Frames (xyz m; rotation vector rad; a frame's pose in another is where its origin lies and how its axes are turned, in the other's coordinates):
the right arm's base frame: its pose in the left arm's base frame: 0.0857 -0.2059 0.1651 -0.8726 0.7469 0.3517
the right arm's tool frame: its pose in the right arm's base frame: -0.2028 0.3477 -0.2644 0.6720 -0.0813 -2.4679
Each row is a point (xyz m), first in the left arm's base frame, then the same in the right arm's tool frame.
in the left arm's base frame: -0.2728 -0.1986 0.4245
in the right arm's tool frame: 0.2243 0.1633 0.3287
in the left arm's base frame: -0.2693 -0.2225 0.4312
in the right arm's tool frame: 0.2433 0.1762 0.3187
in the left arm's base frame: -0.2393 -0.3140 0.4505
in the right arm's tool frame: 0.3057 0.2398 0.2772
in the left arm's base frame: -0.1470 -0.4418 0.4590
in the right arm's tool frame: 0.3617 0.3713 0.2104
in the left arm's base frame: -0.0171 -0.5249 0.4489
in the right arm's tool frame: 0.3613 0.5181 0.1620
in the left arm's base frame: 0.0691 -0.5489 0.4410
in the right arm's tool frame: 0.3392 0.6042 0.1492
